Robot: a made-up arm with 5 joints.
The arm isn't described. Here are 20 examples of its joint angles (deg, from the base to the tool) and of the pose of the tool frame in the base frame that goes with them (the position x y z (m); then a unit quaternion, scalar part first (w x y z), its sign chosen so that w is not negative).
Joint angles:
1: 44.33 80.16 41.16 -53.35 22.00
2: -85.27 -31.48 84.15 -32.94 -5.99
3: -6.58 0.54 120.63 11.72 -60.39
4: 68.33 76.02 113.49 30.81 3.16
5: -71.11 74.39 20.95 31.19 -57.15
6: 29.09 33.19 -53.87 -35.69 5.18
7: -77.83 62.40 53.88 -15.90 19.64
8: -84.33 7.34 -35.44 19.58 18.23
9: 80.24 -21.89 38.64 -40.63 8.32
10: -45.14 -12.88 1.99 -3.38 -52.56
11: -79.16 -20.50 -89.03 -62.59 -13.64
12: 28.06 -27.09 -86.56 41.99 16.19
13: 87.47 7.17 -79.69 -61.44 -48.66
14: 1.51 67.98 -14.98 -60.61 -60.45
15: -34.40 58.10 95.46 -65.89 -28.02
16: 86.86 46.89 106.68 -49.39 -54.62
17: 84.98 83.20 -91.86 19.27 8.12
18: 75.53 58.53 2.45 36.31 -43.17
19: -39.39 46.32 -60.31 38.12 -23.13
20: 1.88 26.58 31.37 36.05 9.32
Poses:
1: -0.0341 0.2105 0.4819 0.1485 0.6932 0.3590 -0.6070
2: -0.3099 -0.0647 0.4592 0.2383 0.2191 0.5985 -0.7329
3: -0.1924 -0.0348 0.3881 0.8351 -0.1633 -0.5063 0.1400
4: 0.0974 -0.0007 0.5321 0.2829 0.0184 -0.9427 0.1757
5: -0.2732 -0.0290 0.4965 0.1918 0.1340 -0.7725 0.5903
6: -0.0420 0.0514 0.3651 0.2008 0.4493 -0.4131 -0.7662
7: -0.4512 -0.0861 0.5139 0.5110 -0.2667 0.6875 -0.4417
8: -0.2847 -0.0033 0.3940 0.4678 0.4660 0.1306 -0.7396
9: 0.0175 -0.0744 0.3680 0.5951 -0.3330 0.2889 0.6719
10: -0.2780 -0.0032 0.4983 0.1030 0.7046 0.3740 -0.5942
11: -0.2119 -0.1594 0.4029 0.8030 0.3221 -0.4999 -0.0408
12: -0.0802 -0.0790 0.4573 0.2372 -0.2417 0.7787 0.5281
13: -0.0157 -0.0056 0.3836 0.0871 0.0821 -0.3762 -0.9188
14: -0.2691 0.0775 0.4491 0.3949 0.6866 0.5847 -0.1756
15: -0.3200 -0.0138 0.5062 0.0662 -0.1168 -0.9739 0.1829
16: -0.0479 -0.0358 0.4538 0.3418 -0.8033 -0.4104 -0.2636
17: 0.1012 -0.0932 0.5291 0.3610 -0.6211 0.5244 0.4570
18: -0.0160 -0.0891 0.5180 0.6401 -0.7466 -0.1374 0.1183
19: -0.2701 0.0769 0.5387 0.0599 0.7068 0.4081 -0.5747
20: -0.0670 0.0985 0.4346 0.4045 -0.1829 -0.4558 0.7715
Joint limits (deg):
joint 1: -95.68..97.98
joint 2: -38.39..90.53
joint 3: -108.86..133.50
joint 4: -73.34..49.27
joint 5: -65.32..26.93
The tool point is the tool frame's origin. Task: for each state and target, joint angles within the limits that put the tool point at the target. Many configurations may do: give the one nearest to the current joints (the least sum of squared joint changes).
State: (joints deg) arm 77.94 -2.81 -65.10 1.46 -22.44
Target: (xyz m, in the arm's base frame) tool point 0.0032 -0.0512 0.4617
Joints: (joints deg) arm 62.34 -9.07 -53.17 17.29 -30.15
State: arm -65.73 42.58 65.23 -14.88 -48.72
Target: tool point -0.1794 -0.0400 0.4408
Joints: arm -33.31 8.49 64.54 28.39 -50.49
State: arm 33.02 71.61 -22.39 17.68 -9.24
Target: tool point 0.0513 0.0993 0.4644
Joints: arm 42.53 65.41 -22.87 6.73 17.02
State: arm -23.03 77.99 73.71 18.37 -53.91
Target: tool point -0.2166 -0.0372 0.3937
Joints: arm -51.81 28.15 85.90 29.10 -65.32
